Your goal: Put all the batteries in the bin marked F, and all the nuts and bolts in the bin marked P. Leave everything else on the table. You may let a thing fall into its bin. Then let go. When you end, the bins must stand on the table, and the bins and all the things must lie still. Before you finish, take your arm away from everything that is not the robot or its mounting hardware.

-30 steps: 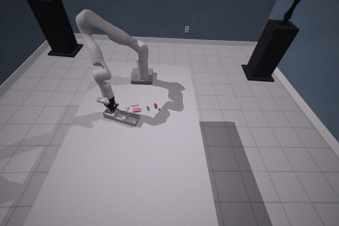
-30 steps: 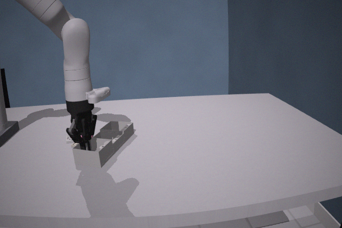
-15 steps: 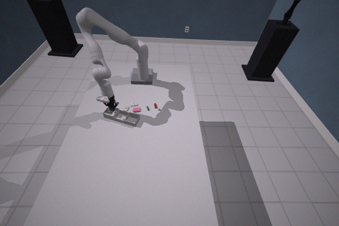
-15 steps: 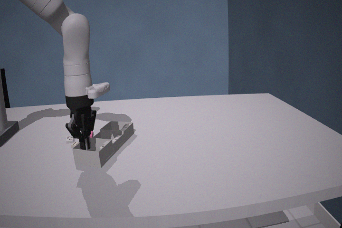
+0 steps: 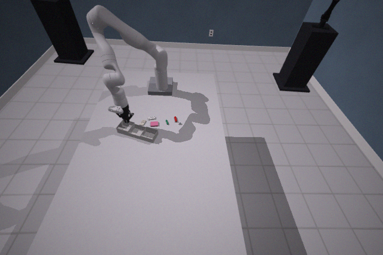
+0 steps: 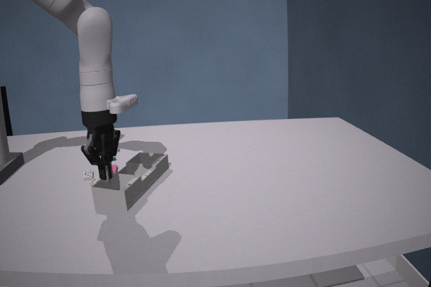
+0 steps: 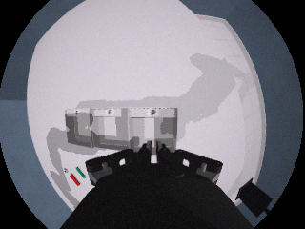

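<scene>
My hand is 40 mm short of the grey three-part bin, 80 mm to the right of it and 50 mm above it. From my hand the other things lie so: pink block 40 mm behind, 170 mm to the left, 60 mm below; then green battery 70 mm behind, 250 mm to the left, 60 mm below; then cream domino-like tile 50 mm behind, 90 mm to the left, 60 mm below.
</scene>
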